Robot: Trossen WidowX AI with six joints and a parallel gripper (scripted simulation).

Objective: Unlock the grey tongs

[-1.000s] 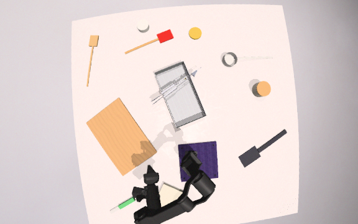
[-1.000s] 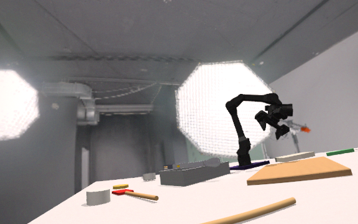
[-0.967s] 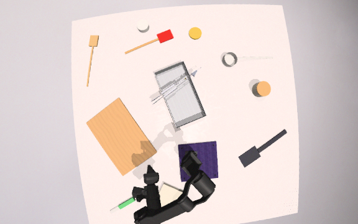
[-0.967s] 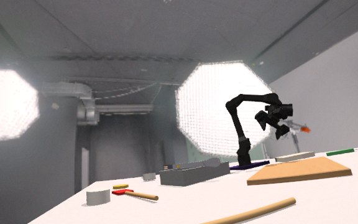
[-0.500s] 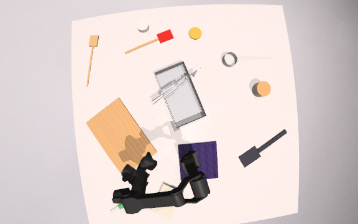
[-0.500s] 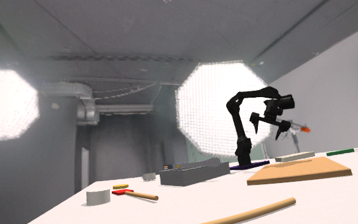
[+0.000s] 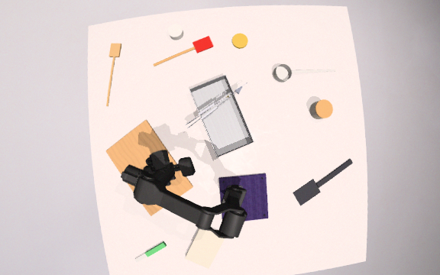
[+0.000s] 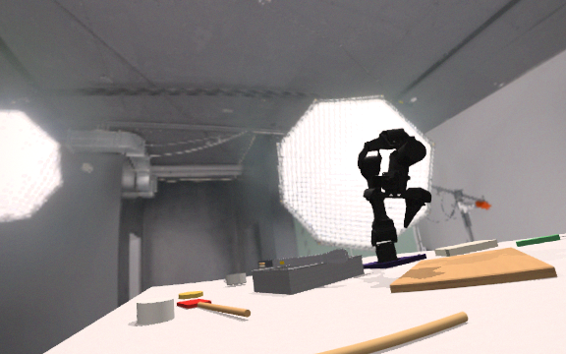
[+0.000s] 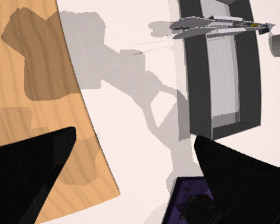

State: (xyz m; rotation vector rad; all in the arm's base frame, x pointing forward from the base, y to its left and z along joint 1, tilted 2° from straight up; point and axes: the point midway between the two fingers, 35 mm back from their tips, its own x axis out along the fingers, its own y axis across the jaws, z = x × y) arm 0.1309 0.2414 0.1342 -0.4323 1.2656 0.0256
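The grey roasting tin lies 18 cm ahead of my gripper tip, 16 cm to the right of it and 10 cm below it. The rest, counted from my gripper tip: wooden board (6 cm behind, 15 cm to the left, 12 cm below); then cream block (40 cm behind, 11 cm to the right, 11 cm below); then yellow slider (26 cm ahead, 18 cm to the right, 6 cm below).
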